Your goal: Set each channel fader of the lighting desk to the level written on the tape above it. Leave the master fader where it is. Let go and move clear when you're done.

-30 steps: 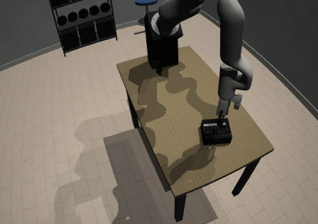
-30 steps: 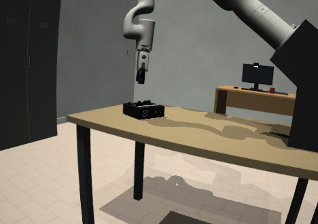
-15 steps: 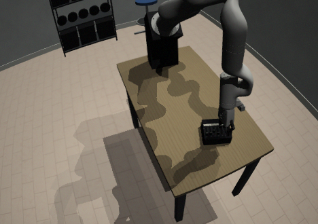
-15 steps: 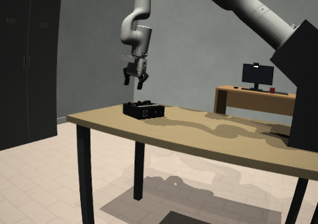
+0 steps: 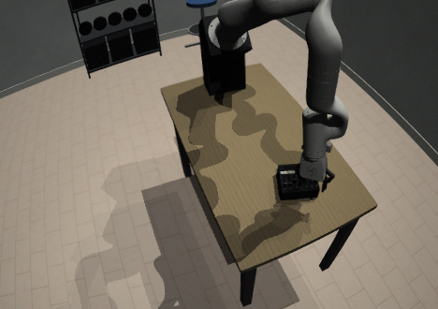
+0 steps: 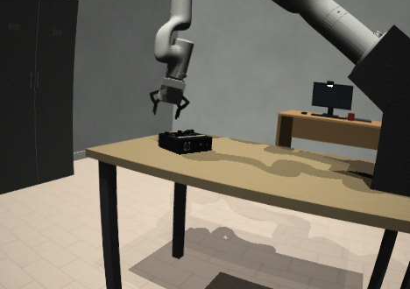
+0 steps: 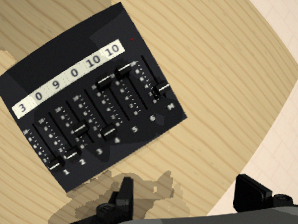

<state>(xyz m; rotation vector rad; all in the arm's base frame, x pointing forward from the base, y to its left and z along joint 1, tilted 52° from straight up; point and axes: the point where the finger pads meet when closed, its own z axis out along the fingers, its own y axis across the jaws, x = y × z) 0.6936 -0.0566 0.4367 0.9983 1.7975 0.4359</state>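
Now: hand 110 mm past the fader cap, 40 mm to the left of it and 60 mm above it. From my hand the other things lie so: master fader (40 mm behind, 70 mm to the left, 60 mm below).
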